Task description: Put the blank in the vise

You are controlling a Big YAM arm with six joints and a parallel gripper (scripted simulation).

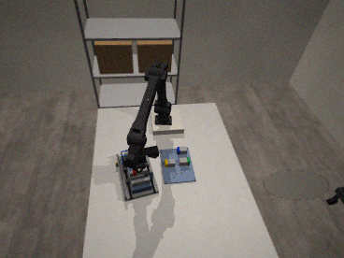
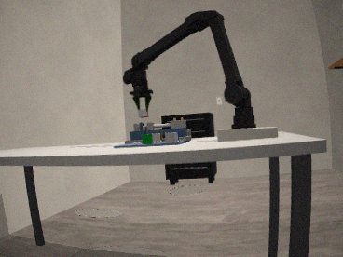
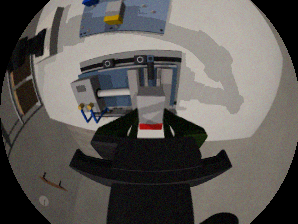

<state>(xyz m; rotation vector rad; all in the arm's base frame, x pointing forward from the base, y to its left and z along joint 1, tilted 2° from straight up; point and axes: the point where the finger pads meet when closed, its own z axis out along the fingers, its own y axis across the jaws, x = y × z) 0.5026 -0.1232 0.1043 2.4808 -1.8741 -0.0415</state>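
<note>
My hand is 20 mm above the red-ended blank. The rest, counted from my hand: yellow-ended blank 140 mm behind, 170 mm to the left, 130 mm below; green-ended blank 160 mm behind, 260 mm to the left, 130 mm below; blue plate 150 mm behind, 220 mm to the left, 160 mm below.
</note>
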